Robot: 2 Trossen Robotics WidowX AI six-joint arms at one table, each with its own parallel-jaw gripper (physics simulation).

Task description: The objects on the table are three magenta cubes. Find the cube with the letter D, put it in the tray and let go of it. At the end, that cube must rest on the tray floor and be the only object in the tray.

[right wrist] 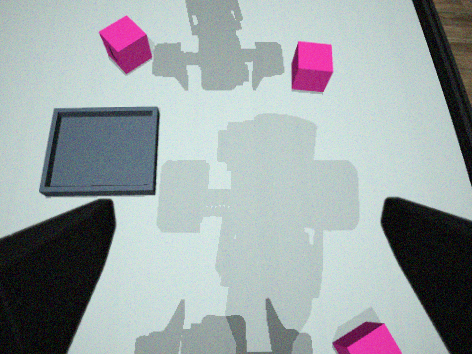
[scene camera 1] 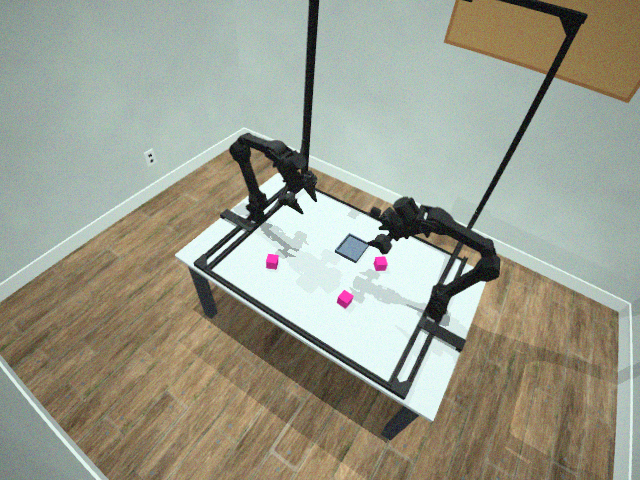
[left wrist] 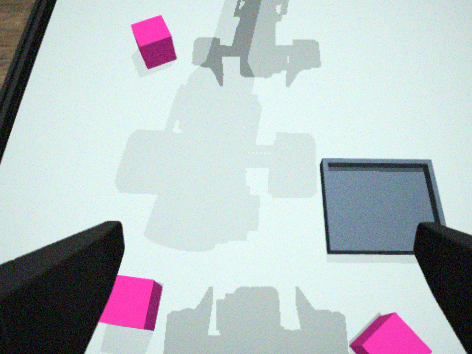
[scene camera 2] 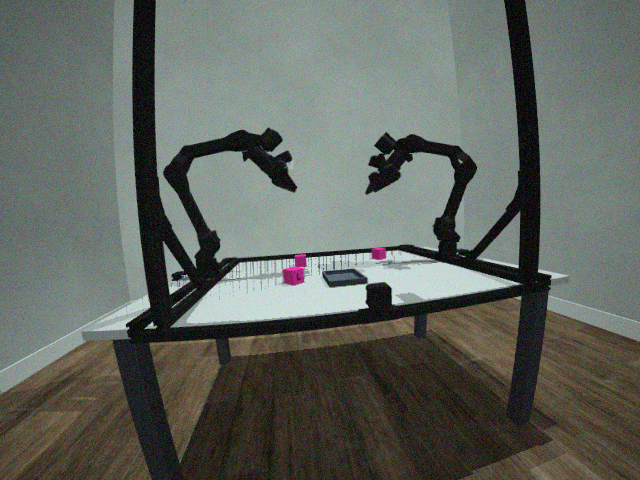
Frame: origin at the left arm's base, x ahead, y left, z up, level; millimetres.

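Seen in the pictures: left gripper, fingertip midpoint: [scene camera 1: 373,236] [left wrist: 269,236] [scene camera 2: 295,190]; right gripper, fingertip midpoint: [right wrist: 251,211] [scene camera 1: 309,208] [scene camera 2: 369,192]; left arm's base, origin of the base link: [scene camera 1: 434,312] [scene camera 2: 208,276]; right arm's base, origin of the base link: [scene camera 1: 257,217] [scene camera 2: 447,255].
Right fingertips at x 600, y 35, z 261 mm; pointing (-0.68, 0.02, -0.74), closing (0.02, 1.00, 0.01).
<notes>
Pixels of each thing's top centre, then the offset from my right fingertips to it.
- second magenta cube, middle of its top: [left wrist: 125,300] [right wrist: 315,56] [scene camera 1: 345,296] [scene camera 2: 300,255] 236 mm down, 268 mm back, 121 mm left
- dark blue-grey tray, middle of its top: [left wrist: 384,202] [right wrist: 100,146] [scene camera 2: 343,274] [scene camera 1: 352,246] 262 mm down, 154 mm back, 150 mm right
One magenta cube [scene camera 1: 380,263] [scene camera 2: 293,275] [left wrist: 392,336] [right wrist: 125,45] lies near the tray; scene camera 2 shows an L on its side. A second magenta cube [scene camera 1: 344,299] [scene camera 2: 300,260] [left wrist: 134,302] [right wrist: 312,66] and a third [scene camera 1: 271,261] [scene camera 2: 378,253] [left wrist: 154,42] [right wrist: 368,341] show no readable letter. The dark blue-grey tray [scene camera 1: 352,248] [scene camera 2: 344,277] [left wrist: 380,212] [right wrist: 102,150] is empty. My left gripper [scene camera 1: 371,227] [scene camera 2: 295,190] [left wrist: 269,236] and my right gripper [scene camera 1: 309,206] [scene camera 2: 367,192] [right wrist: 251,211] are open and empty, high above the table.
A black frame rail [scene camera 1: 299,330] [scene camera 2: 268,324] borders the white table. A small black block [scene camera 2: 378,296] sits at the near rail in scene camera 2. Black posts [scene camera 1: 310,77] [scene camera 2: 144,103] rise from the frame. Arm shadows fall across the table top.
</notes>
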